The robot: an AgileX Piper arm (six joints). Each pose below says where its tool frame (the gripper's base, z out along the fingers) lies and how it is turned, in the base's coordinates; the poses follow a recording.
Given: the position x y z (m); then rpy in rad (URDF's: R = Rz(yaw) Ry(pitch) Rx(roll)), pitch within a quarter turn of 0, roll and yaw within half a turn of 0.
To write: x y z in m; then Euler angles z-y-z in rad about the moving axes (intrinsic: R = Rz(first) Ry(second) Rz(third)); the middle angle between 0 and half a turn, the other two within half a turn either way. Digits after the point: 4 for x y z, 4 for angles.
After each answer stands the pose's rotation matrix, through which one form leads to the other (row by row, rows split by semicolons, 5 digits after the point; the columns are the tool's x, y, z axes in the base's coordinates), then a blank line. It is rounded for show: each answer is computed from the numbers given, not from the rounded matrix.
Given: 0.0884 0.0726 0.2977 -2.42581 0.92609 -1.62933
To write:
0.0884 0.0726 0.2977 0.6847 2.0415 -0.4583
-0.03516 -0.72260 0.69037; -0.59993 0.56774 0.56370; -0.79928 -0.39436 -0.45348

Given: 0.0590 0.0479 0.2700 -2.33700 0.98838 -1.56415
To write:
0.0590 0.0479 0.2700 0.6836 1.9621 -0.4431
0.00366 -0.69739 0.71668; -0.55003 0.59713 0.58386; -0.83514 -0.39633 -0.38140

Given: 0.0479 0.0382 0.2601 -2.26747 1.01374 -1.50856
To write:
0.0479 0.0382 0.2601 0.6797 1.9169 -0.4457
0.03288 -0.68092 0.73162; -0.52767 0.60986 0.59131; -0.84882 -0.40549 -0.33924

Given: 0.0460 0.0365 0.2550 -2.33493 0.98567 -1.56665
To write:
0.0460 0.0365 0.2550 0.6782 1.9629 -0.4462
0.00229 -0.69440 0.71958; -0.55230 0.59900 0.57980; -0.83364 -0.39875 -0.38215

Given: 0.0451 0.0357 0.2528 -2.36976 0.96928 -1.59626
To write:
0.0451 0.0357 0.2528 0.6774 1.9884 -0.4465
-0.01441 -0.70176 0.71227; -0.56571 0.59309 0.57290; -0.82448 -0.39468 -0.40554

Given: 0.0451 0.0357 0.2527 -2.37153 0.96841 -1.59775
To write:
0.0451 0.0357 0.2527 0.6773 1.9897 -0.4465
-0.01527 -0.70215 0.71187; -0.56640 0.59278 0.57254; -0.82399 -0.39446 -0.40675

